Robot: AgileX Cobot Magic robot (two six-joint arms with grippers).
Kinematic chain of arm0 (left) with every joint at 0, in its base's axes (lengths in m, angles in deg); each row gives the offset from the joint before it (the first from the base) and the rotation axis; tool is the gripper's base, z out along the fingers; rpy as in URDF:
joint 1: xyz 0 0 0.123 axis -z
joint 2: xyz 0 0 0 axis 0.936 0.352 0
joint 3: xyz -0.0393 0.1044 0.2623 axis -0.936 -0.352 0
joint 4: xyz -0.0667 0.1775 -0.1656 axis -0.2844 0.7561 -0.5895
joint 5: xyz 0 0 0 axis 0.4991 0.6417 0.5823
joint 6: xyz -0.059 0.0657 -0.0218 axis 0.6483 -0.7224 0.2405
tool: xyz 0 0 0 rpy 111.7 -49.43 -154.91
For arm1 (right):
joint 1: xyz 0 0 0.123 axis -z
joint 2: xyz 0 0 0 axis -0.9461 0.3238 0
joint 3: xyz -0.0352 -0.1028 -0.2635 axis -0.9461 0.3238 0
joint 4: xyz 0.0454 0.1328 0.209 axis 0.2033 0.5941 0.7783
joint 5: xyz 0 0 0 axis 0.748 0.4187 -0.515
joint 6: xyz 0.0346 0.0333 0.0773 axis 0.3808 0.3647 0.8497
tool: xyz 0 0 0 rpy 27.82 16.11 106.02
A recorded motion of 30 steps. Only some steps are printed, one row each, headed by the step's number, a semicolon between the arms.
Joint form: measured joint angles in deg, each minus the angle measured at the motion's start. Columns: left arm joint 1, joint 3, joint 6, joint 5, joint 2, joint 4; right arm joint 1, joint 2, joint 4, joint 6, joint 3, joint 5.
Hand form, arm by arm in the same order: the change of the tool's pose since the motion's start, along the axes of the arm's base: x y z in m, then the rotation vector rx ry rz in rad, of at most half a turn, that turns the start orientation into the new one. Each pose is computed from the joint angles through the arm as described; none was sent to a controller.
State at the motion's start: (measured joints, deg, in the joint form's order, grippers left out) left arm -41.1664 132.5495 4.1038 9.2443 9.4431 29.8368; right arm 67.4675 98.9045 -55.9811 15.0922 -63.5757 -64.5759
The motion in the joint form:
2: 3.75 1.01 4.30 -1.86 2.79 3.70; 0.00 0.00 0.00 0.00 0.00 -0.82
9: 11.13 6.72 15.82 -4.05 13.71 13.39; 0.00 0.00 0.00 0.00 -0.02 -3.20
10: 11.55 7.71 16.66 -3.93 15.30 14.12; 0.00 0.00 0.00 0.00 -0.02 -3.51
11: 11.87 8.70 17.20 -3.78 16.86 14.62; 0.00 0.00 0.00 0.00 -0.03 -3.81
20: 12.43 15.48 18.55 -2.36 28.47 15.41; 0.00 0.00 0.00 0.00 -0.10 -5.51
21: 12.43 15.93 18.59 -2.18 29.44 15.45; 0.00 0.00 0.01 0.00 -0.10 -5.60
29: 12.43 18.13 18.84 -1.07 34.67 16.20; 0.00 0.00 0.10 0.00 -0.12 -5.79
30: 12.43 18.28 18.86 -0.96 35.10 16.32; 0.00 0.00 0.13 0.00 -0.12 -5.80
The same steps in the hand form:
2: 0.0034 -0.0145 -0.0054 0.0264 -0.0025 -0.0186; -0.0007 -0.0001 -0.0011 -0.0008 0.0143 -0.0002
9: 0.0225 -0.0572 -0.0253 0.1119 0.0212 -0.0406; -0.0028 -0.0002 -0.0041 -0.0033 0.0554 -0.0008
10: 0.0262 -0.0620 -0.0284 0.1234 0.0285 -0.0413; -0.0031 -0.0003 -0.0045 -0.0036 0.0608 -0.0009
11: 0.0298 -0.0665 -0.0316 0.1341 0.0362 -0.0430; -0.0034 -0.0003 -0.0049 -0.0039 0.0659 -0.0010
20: 0.0576 -0.0932 -0.0636 0.2047 0.1199 -0.0429; -0.0050 -0.0004 -0.0067 -0.0056 0.0942 -0.0014
21: 0.0595 -0.0948 -0.0673 0.2127 0.1292 -0.0432; -0.0051 -0.0004 -0.0068 -0.0055 0.0958 -0.0014
29: 0.0687 -0.1018 -0.0889 0.2660 0.1787 -0.0485; -0.0053 -0.0003 -0.0069 -0.0042 0.0989 -0.0009
30: 0.0694 -0.1022 -0.0909 0.2716 0.1829 -0.0495; -0.0053 -0.0003 -0.0069 -0.0037 0.0991 -0.0008

